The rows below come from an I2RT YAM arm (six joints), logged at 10 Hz.
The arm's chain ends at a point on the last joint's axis. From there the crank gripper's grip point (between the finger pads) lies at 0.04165 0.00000 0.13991 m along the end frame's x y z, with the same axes.
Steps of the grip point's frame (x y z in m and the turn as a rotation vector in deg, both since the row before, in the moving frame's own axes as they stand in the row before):
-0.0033, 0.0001, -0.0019, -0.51, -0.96, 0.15
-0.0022, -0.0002, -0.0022, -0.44, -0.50, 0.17
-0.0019, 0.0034, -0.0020, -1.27, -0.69, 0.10
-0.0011, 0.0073, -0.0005, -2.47, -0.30, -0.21
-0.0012, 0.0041, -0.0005, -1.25, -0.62, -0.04
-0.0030, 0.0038, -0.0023, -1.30, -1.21, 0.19
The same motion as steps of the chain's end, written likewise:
-0.0009, -0.0013, -0.0026, -0.51, -0.96, 0.15
-0.0010, -0.0014, -0.0026, -0.44, -0.50, 0.17
-0.0002, 0.0002, -0.0025, -1.27, -0.69, 0.10
-0.0004, 0.0014, -0.0006, -2.47, -0.30, -0.21
0.0003, 0.0011, -0.0009, -1.25, -0.62, -0.04
0.0000, 0.0005, -0.0031, -1.30, -1.21, 0.19

